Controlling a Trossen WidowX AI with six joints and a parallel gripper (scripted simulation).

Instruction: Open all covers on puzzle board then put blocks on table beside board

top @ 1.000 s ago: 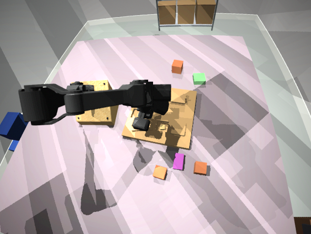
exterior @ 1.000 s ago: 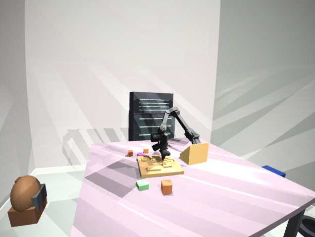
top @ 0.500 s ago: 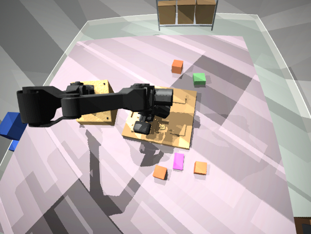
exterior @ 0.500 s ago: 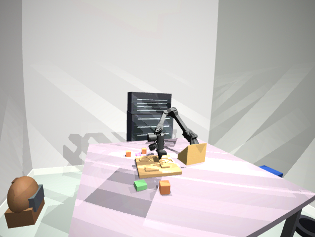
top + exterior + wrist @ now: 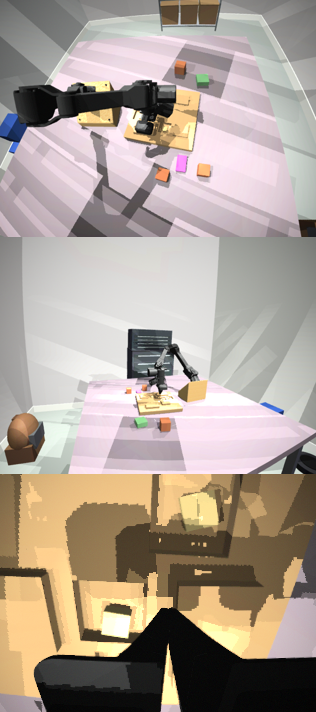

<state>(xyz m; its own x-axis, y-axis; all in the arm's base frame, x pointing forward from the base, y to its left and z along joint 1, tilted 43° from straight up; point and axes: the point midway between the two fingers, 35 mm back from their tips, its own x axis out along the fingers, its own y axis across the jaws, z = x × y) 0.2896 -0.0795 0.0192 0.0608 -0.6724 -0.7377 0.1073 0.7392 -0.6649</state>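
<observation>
Right now my gripper tip is 5 cm to the right of the wooden puzzle board, 4 cm short of it and 2 cm above it. The rest, counted from my gripper tip: orange block: 35 cm to the left, 10 cm ahead, 2 cm below; then green block: 27 cm to the left, 22 cm ahead, 3 cm below.
</observation>
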